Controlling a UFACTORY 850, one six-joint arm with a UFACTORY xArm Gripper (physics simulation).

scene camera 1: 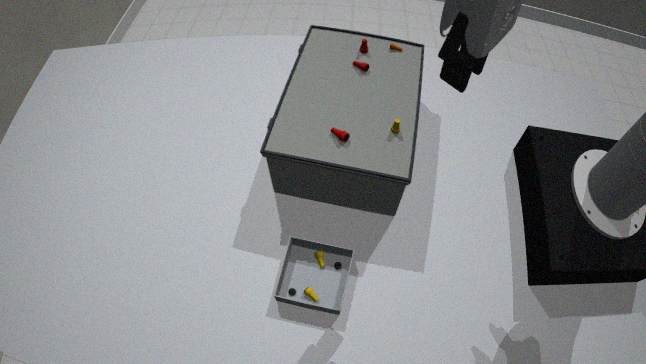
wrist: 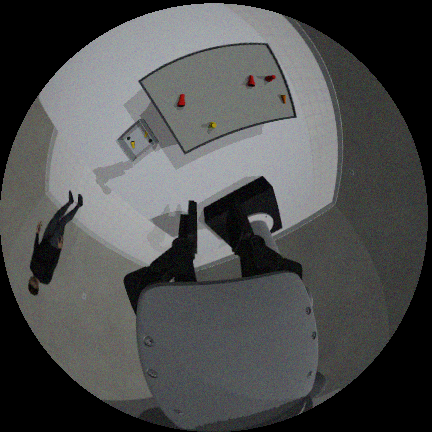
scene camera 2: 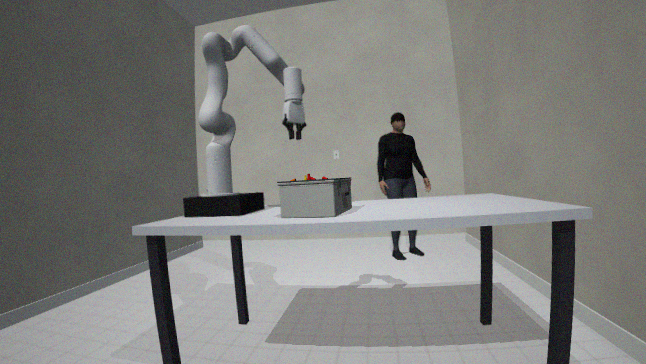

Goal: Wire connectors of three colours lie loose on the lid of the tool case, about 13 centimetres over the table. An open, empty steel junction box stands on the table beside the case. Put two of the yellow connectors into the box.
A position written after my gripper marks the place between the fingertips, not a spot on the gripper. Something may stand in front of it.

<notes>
In view: my gripper (scene camera 1: 460, 75), a tool case (scene camera 1: 369, 172) and a steel junction box (scene camera 1: 300, 269).
My gripper also shows in the wrist view (wrist: 212, 211). The tool case also shows in the wrist view (wrist: 213, 80) and in scene camera 2 (scene camera 2: 323, 197). The steel junction box is seen too in the wrist view (wrist: 135, 131).
</notes>
